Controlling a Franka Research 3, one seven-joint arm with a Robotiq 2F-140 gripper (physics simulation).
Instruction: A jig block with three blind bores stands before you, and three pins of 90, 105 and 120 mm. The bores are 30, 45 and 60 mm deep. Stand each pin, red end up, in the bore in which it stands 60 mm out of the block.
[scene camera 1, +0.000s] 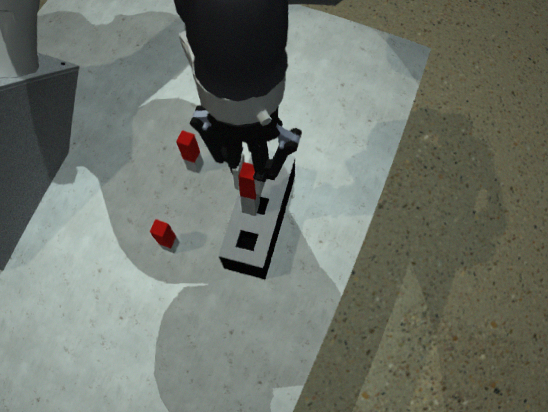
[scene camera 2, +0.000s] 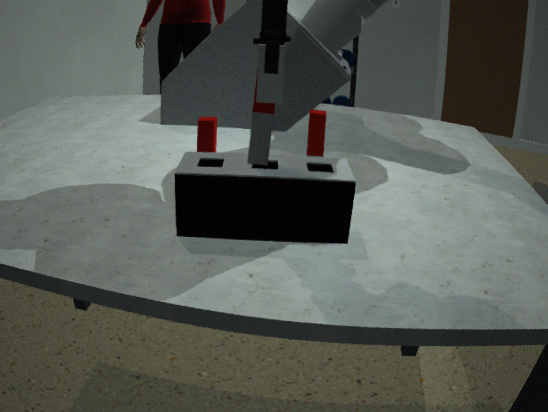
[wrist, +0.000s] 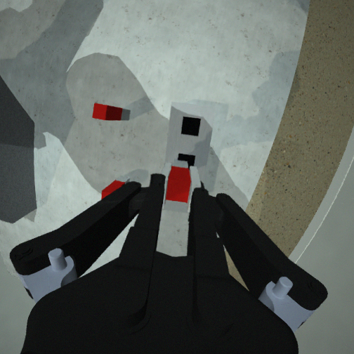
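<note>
The gripper is shut on a pin, red end up and slightly tilted. The pin's grey lower end is at the jig block's top, overlapping the left part of the middle bore in both scene views; whether it has entered cannot be told. The block has empty outer bores in scene camera 2. A taller-looking pin and a shorter-looking pin stand red end up on the table.
The grey robot base is beyond the standing pins in scene camera 2. The table edge runs in front of the block there. A person in red stands behind the table.
</note>
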